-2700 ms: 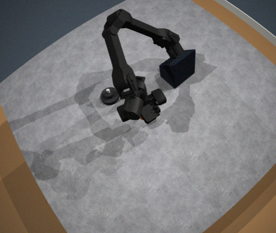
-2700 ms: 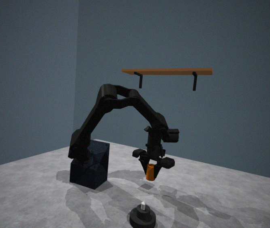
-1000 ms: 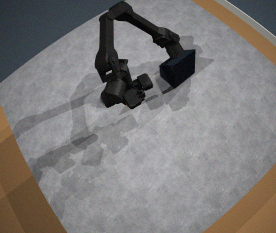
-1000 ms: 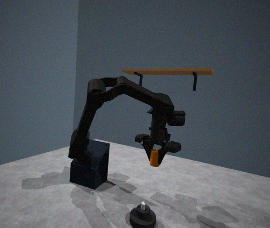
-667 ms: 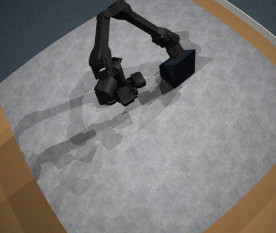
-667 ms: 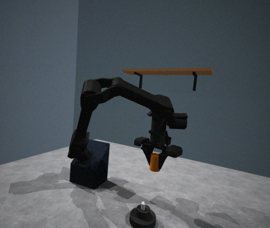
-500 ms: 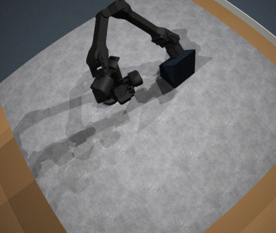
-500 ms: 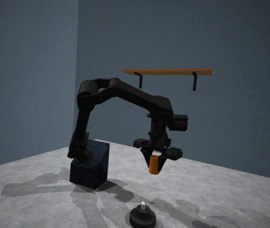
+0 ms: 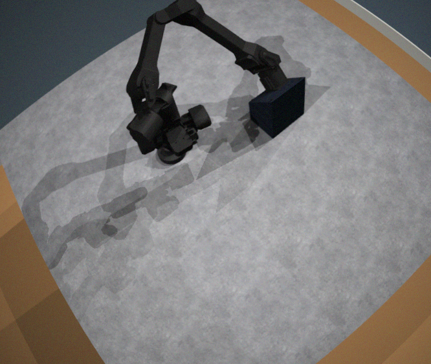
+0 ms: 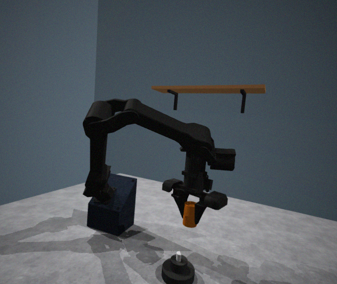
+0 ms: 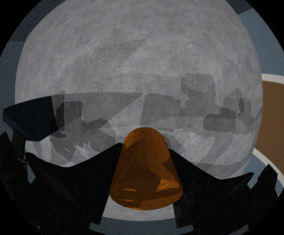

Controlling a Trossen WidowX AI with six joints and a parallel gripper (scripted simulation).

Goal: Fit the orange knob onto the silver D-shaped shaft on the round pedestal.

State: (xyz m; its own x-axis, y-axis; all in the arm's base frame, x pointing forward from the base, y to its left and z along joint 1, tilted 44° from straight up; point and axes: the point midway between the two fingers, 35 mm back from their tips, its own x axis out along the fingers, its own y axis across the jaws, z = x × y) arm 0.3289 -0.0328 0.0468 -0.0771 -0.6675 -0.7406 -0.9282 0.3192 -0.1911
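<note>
Right now the round pedestal is 80 mm below my gripper tip, 70 mm to the right of it and 10 mm behind it. The rest, counted from my gripper tip: orange knob: 30 mm above.
</note>
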